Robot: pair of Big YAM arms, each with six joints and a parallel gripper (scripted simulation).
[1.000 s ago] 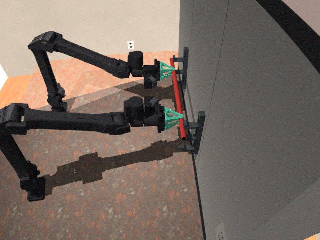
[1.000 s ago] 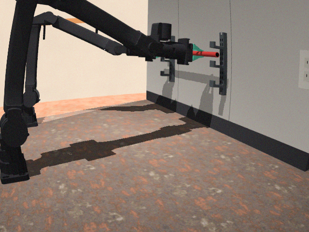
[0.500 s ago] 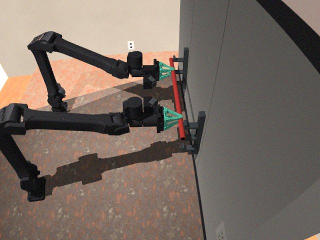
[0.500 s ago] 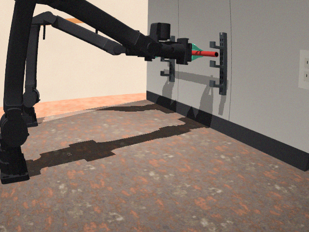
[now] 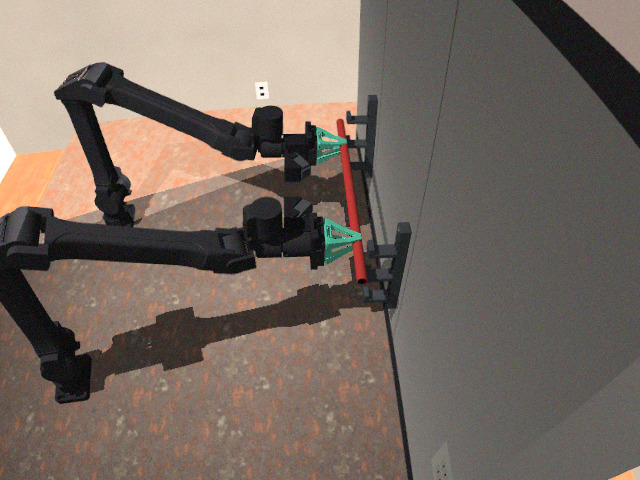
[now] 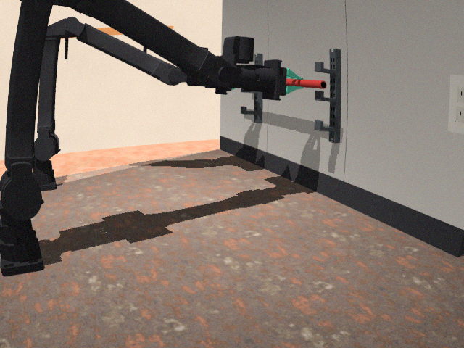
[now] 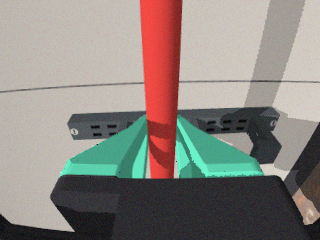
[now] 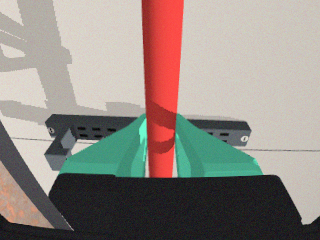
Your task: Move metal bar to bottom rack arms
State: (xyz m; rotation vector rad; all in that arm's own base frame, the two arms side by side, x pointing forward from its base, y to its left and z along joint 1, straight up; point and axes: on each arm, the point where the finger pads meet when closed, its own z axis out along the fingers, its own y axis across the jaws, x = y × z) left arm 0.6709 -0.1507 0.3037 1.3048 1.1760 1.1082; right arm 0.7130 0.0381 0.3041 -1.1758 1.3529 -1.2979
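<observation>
Now: left hand 150 mm to the left of the red metal bar. The rest, counted from my left hand: grey wall (240 mm ahead, 190 mm to the right, 150 mm above); dark baseboard (90 mm ahead, 200 mm to the right, 270 mm below).
Right now the red metal bar is 150 mm to the left of my right hand. Also, from my right hand: grey wall (230 mm ahead, 110 mm to the left, 150 mm above); dark baseboard (80 mm ahead, 100 mm to the left, 270 mm below).
</observation>
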